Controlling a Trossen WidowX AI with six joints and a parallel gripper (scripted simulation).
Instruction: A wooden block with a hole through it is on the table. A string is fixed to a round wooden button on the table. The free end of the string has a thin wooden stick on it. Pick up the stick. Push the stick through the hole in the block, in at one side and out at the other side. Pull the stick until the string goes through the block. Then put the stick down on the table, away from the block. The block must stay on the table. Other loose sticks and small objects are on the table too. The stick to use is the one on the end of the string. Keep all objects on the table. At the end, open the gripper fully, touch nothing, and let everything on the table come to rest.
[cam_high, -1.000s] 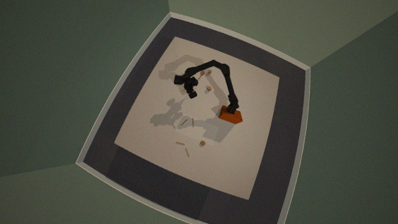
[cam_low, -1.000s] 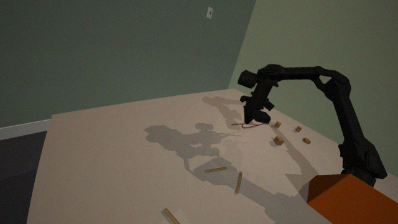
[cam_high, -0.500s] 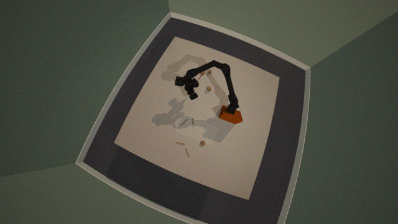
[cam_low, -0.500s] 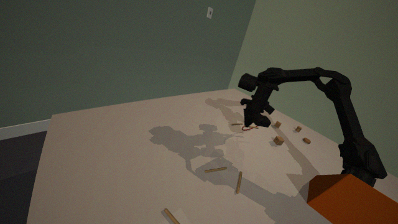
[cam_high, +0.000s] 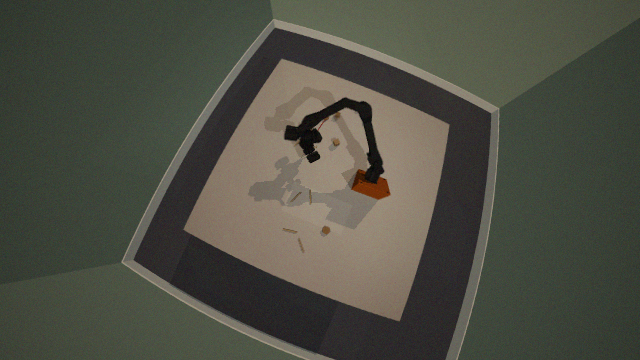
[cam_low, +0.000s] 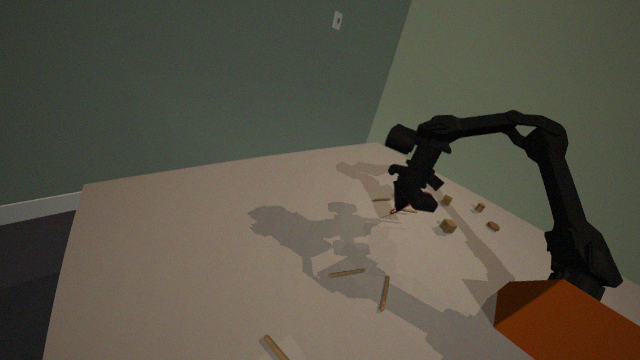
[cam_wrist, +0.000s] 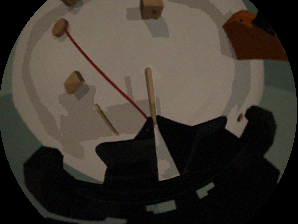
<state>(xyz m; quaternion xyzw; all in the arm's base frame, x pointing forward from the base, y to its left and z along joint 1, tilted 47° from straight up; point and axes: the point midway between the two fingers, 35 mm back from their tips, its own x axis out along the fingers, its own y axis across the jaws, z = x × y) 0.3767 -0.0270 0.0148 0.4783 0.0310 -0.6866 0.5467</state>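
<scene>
Now: gripper tip 13 cm past the small wooden block, 13 cm to the left of it and 2 cm above it. Also, from my gripper tip: thin wooden stick (1 cm behind, 1 cm to the right); round button (1 cm behind, 27 cm to the right, 3 cm below).
</scene>
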